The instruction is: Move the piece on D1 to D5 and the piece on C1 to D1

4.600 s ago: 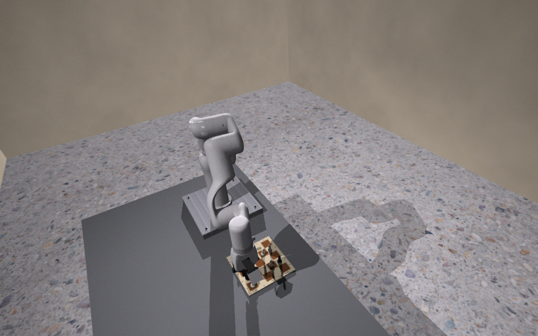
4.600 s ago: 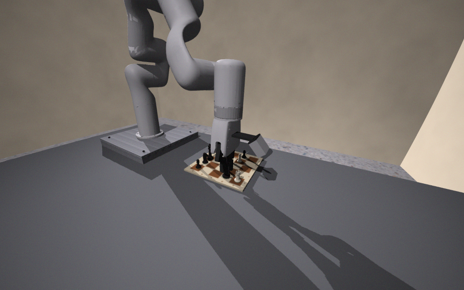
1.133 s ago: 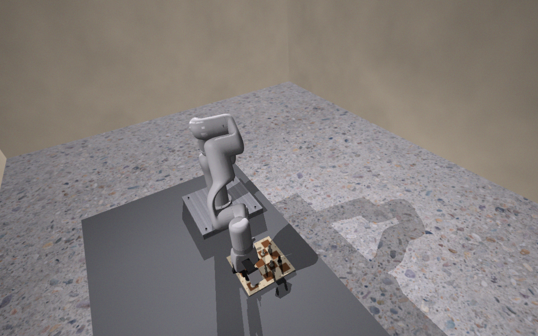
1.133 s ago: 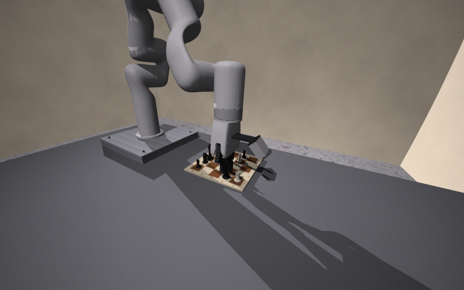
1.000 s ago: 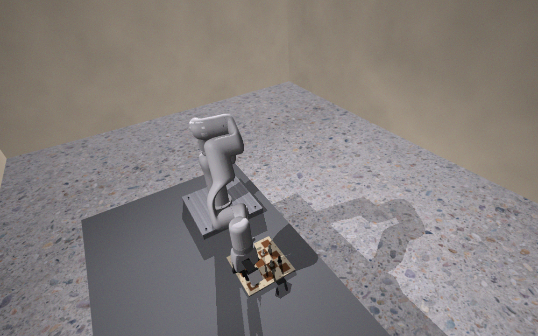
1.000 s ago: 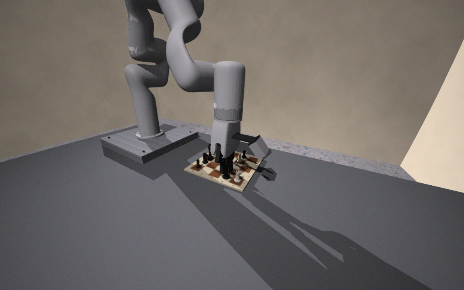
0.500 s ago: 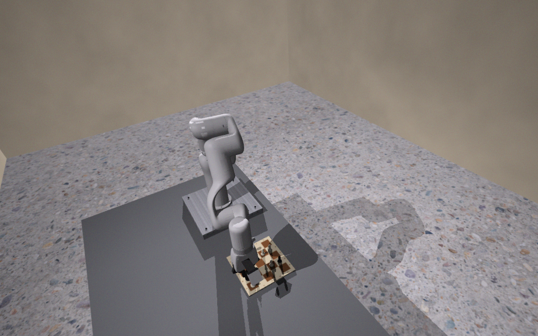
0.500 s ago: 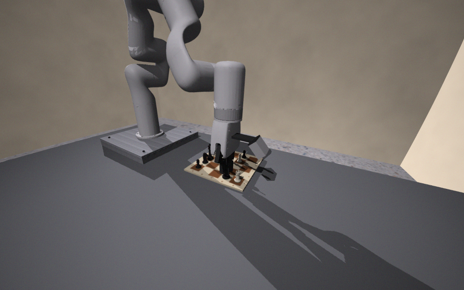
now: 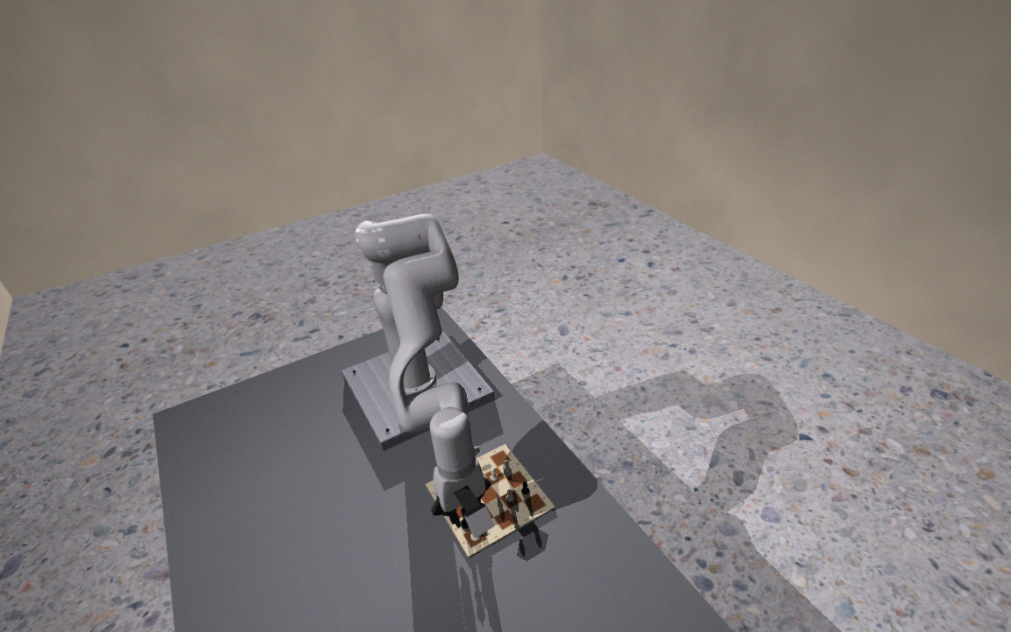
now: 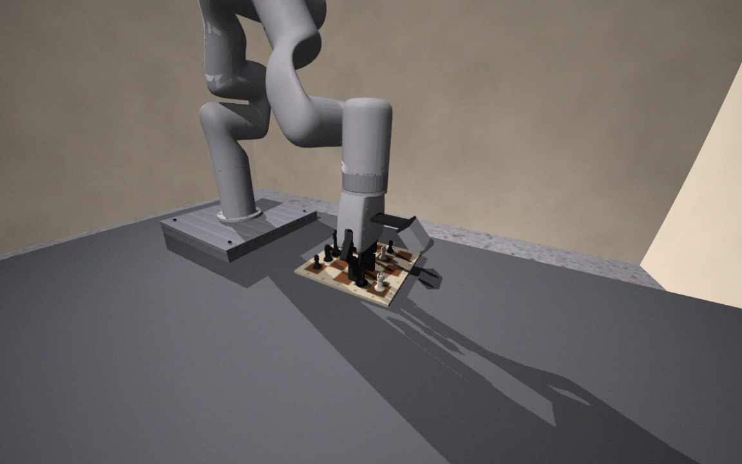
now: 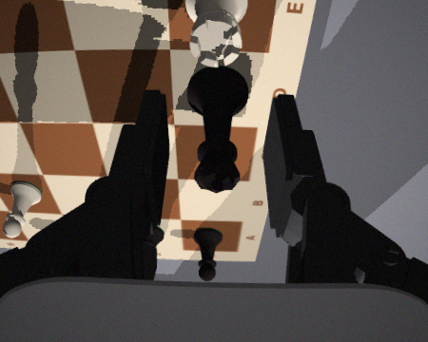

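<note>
The white piece is 4 cm ahead of my hand, 1 cm to the left of it and 2 cm below it. Round my hand: chessboard: 5 cm behind, 7 cm to the left, 4 cm below.
</note>
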